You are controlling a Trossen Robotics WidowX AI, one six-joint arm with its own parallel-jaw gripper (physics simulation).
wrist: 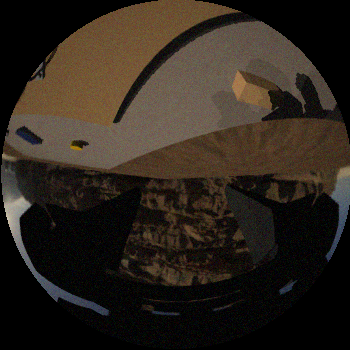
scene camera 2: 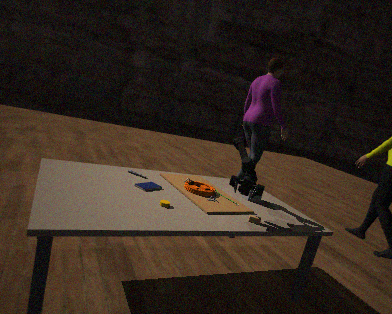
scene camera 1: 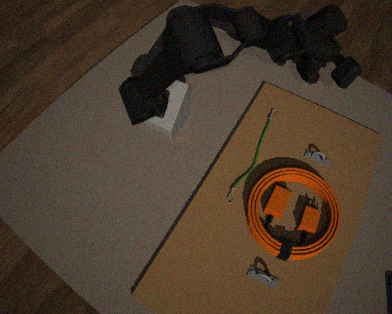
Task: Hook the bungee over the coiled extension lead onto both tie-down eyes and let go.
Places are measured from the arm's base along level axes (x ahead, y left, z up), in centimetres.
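Where they show: gripper, fingertip midpoint: [wrist: 183, 190] [scene camera 2: 243, 195]; arm's base, link origin: [scene camera 1: 154, 100].
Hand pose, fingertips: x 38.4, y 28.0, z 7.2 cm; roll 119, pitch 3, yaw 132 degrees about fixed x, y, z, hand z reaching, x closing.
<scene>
Things, the pixels of their centre, and the offset from my fingertips. Level surfaces: height alone.
- green bungee, body centre: [scene camera 1: 253, 150] [scene camera 2: 224, 196] dx -13.7, dy -27.4, dz -11.9 cm
- wooden board, surface height: dz -12.3 cm
- orange coiled lead, body centre: [scene camera 1: 293, 212] [scene camera 2: 199, 188] dx -0.3, dy -37.9, dz -10.8 cm
- tie-down eye, body centre: [scene camera 1: 318, 155] dx +0.6, dy -22.2, dz -11.0 cm
- small wooden block, body centre: [wrist: 257, 89] [scene camera 2: 254, 219] dx -8.9, dy +4.4, dz -12.0 cm
- yellow piece, body centre: [wrist: 76, 145] [scene camera 2: 164, 203] dx +34.5, dy -18.8, dz -12.6 cm
- blue item, body centre: [scene camera 2: 148, 186] dx +32.3, dy -44.1, dz -12.9 cm
- dark rod, body centre: [scene camera 2: 137, 174] dx +30.6, dy -66.0, dz -12.9 cm
- table, surface height: dz -13.5 cm
The green bungee [scene camera 1: 258, 150] [scene camera 2: 228, 199] lies slack on the wooden board [scene camera 1: 200, 240] [scene camera 2: 225, 209] [wrist: 125, 50], beside the orange coiled lead [scene camera 1: 290, 175] [scene camera 2: 205, 193]. Its two end hooks [scene camera 1: 272, 113] [scene camera 1: 230, 195] rest on the board, apart from the eyes. One tie-down eye [scene camera 1: 317, 155] stands above the coil in scene view 1, the other eye [scene camera 1: 263, 276] below it. Part of an eye [wrist: 39, 75] shows at the wrist view's left edge. My gripper [scene camera 1: 327, 71] [scene camera 2: 245, 187] [wrist: 183, 190] is open and empty, above the table beyond the board's edge.
A light grey wedge block [scene camera 1: 176, 112] stands by the arm's base. A small wooden block [scene camera 2: 255, 219] [wrist: 254, 92], a yellow piece [scene camera 2: 165, 204] [wrist: 76, 145], a blue item [scene camera 2: 148, 186] [wrist: 29, 135] and a dark rod [scene camera 2: 137, 174] lie on the table [scene camera 2: 90, 200]. Two people [scene camera 2: 263, 100] [scene camera 2: 382, 195] stand beyond.
</scene>
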